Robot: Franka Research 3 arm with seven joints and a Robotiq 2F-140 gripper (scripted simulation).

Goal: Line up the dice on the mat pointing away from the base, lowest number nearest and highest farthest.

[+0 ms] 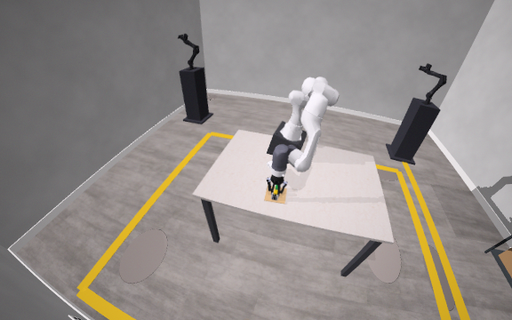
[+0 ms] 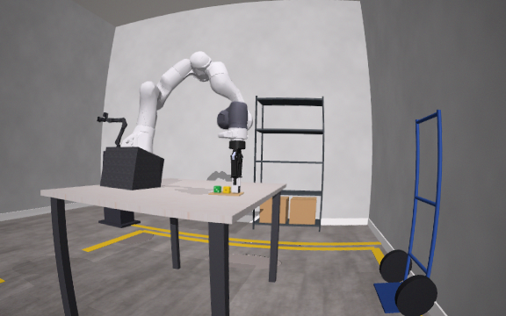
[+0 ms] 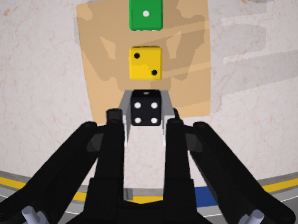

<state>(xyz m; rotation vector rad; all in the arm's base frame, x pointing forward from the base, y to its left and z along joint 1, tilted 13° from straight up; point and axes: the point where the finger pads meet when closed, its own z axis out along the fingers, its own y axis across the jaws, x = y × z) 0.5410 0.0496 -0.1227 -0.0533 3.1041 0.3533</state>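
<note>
The black die is 2 cm below my hand. From my hand the other things lie so: yellow die 4 cm behind, 2 cm below; green die 9 cm behind, 2 cm below; tan mat 4 cm behind, 4 cm below.
</note>
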